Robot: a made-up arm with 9 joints. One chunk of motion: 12 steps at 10 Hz.
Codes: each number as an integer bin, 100 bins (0 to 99) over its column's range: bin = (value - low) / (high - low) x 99, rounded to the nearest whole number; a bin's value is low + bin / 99 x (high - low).
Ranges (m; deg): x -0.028..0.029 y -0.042..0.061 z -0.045..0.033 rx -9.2..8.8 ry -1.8..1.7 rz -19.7..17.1
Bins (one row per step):
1: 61 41 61 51 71 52
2: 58 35 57 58 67 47
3: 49 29 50 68 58 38
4: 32 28 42 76 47 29
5: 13 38 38 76 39 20
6: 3 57 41 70 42 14
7: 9 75 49 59 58 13
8: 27 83 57 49 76 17
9: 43 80 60 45 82 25
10: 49 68 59 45 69 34
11: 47 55 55 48 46 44
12: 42 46 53 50 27 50
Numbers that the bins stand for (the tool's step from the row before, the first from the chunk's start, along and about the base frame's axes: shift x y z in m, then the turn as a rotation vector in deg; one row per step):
1: 0.00712 0.00066 0.00306 0.073 0.710 -0.371
2: 0.00539 -0.00559 -0.00009 1.345 0.569 -2.229
3: 0.00021 -0.01183 -0.00561 3.164 0.251 -5.575
4: -0.00958 -0.01287 -0.01191 4.618 -0.138 -8.920
5: -0.02052 -0.00246 -0.01506 4.618 -0.421 -12.266
6: -0.02627 0.01730 -0.01270 3.527 -0.315 -14.496
7: -0.02282 0.03603 -0.00639 1.527 0.251 -14.868
8: -0.01245 0.04435 -0.00009 -0.291 0.887 -13.381
9: -0.00324 0.04123 0.00227 -1.018 1.099 -10.407
10: 0.00021 0.02875 0.00148 -1.018 0.639 -7.062
11: -0.00094 0.01522 -0.00167 -0.473 -0.174 -3.344
12: -0.00382 0.00586 -0.00324 -0.109 -0.845 -1.114

